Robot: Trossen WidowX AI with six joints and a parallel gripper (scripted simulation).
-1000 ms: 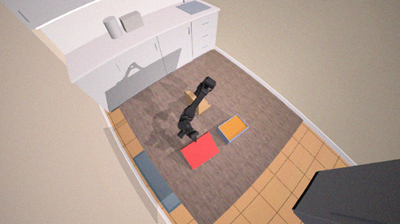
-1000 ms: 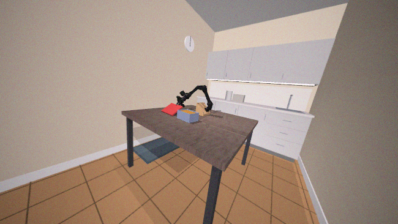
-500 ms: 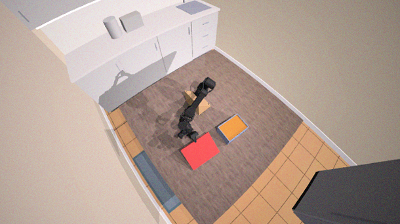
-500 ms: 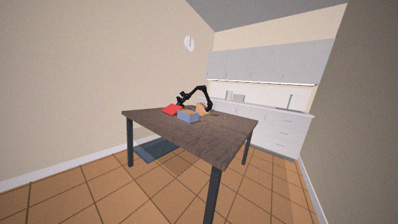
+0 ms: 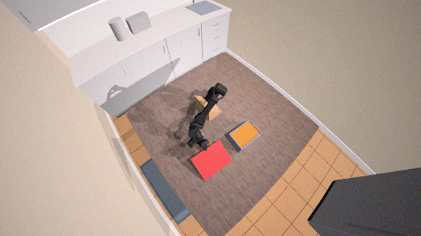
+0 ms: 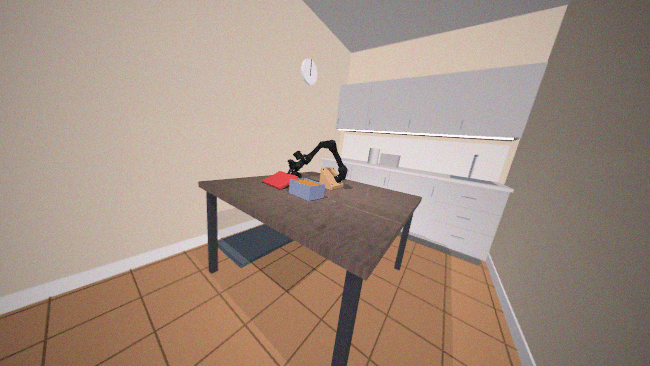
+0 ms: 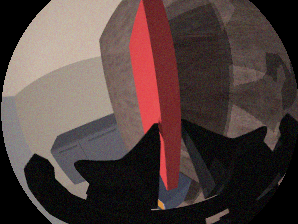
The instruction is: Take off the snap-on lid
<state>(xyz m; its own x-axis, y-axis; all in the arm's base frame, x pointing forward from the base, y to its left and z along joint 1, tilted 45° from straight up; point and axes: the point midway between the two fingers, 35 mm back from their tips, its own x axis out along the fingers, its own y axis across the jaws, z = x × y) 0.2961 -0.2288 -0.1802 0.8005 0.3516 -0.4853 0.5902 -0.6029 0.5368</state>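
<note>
The red lid is 80 mm ahead of my gripper tip, 10 mm to the right of it and 30 mm below it. The rest, counted from my gripper tip: blue storage box: 100 mm ahead, 300 mm to the left, 30 mm below.
</note>
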